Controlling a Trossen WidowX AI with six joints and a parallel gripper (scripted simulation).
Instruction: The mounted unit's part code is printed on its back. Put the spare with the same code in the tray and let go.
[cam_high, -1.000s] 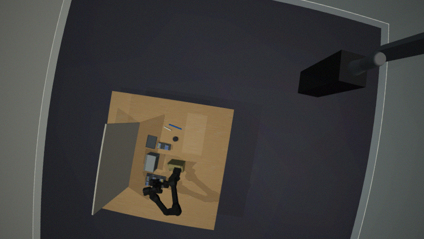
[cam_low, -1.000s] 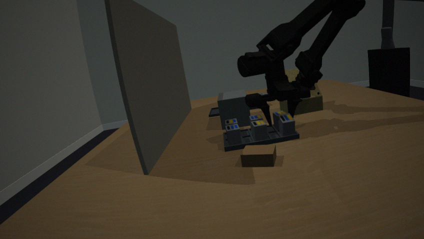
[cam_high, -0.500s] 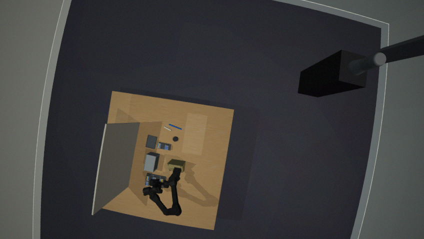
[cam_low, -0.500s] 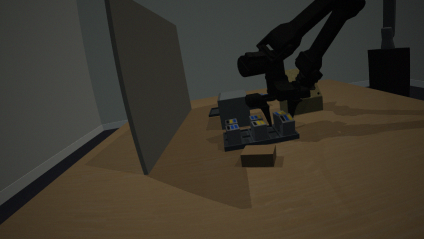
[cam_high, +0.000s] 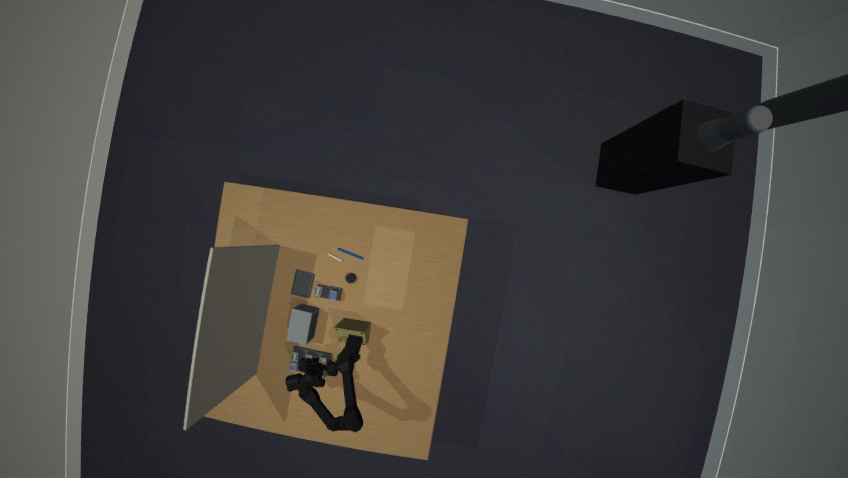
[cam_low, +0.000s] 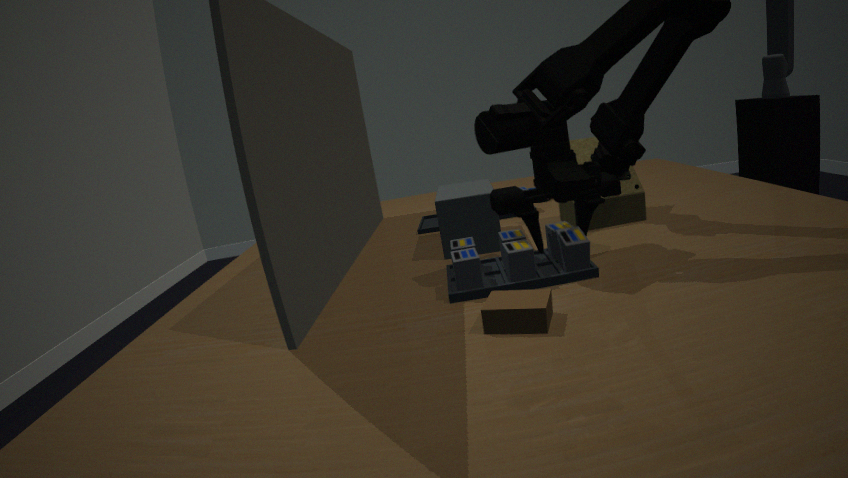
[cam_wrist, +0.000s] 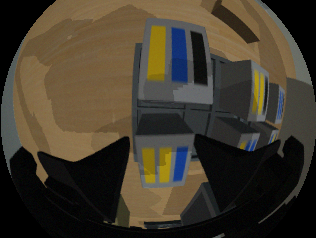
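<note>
The tray lies 18 cm ahead of my gripper tip, 36 cm to the right of it and 1 cm below it. From my gripper tip the other things lie so: black disc (6 cm behind, 44 cm to the right, 1 cm below); then grey mounted unit (12 cm ahead, 17 cm to the right, 3 cm above); then brown card (10 cm ahead, 17 cm to the left).
</note>
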